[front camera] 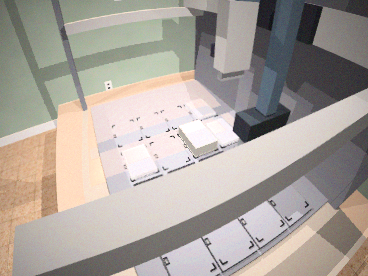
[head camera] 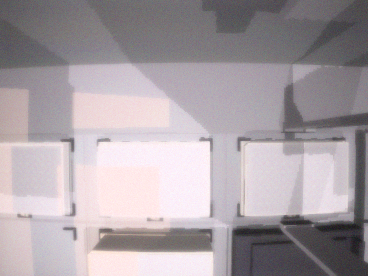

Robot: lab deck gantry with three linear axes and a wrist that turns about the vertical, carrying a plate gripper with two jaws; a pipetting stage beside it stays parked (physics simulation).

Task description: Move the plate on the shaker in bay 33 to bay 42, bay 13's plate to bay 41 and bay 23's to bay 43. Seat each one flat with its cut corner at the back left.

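Places are measured from the robot's base along level axes (x ahead, y left, z up), in centimetres.
Pixels of known places: gripper, fingertip midpoint: [head camera: 295,177]; robot's base, link origin: [front camera: 112,126].
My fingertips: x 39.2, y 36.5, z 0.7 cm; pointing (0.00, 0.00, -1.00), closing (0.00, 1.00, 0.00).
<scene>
For each thing: its top centre in the pictures, then the offset to it from my fingertips. "pt": a spot on its surface instead.
- third plate, top centre: [head camera: 298,178] dz +0.8, dx +0.0, dy -0.1 cm
- dark shaker, surface spot: [head camera: 242,260] pt dz +1.2, dx -6.5, dy -9.0 cm
- tall cream box, top centre: [front camera: 197,132] dz +3.5, dx -16.4, dy -10.8 cm
A white plate [front camera: 200,107] [head camera: 37,175] lies in bay 41, cut off by the head view's left edge. A white plate [front camera: 222,131] [head camera: 154,179] lies in bay 42. A third plate [head camera: 294,179] lies in bay 43 in the head view, hidden in the front view. All three look flat inside their corner marks. A small cut shows at the bay 43 plate's back left; the other plates' cuts are too faint to tell. The dark shaker [head camera: 242,260] in bay 33 shows in part, with no plate on that part. My gripper [front camera: 261,122] is low near bay 43; its jaws are hidden behind the front beam.
A tall cream box [front camera: 197,137] [head camera: 150,264] stands in bay 32, right in front of bay 42. Another white plate [front camera: 140,162] lies at the left of the deck. The pale pipetting stage [front camera: 234,40] hangs beside the gripper column. A wide grey beam [front camera: 150,215] crosses the front view and covers bays 13 and 23.
</scene>
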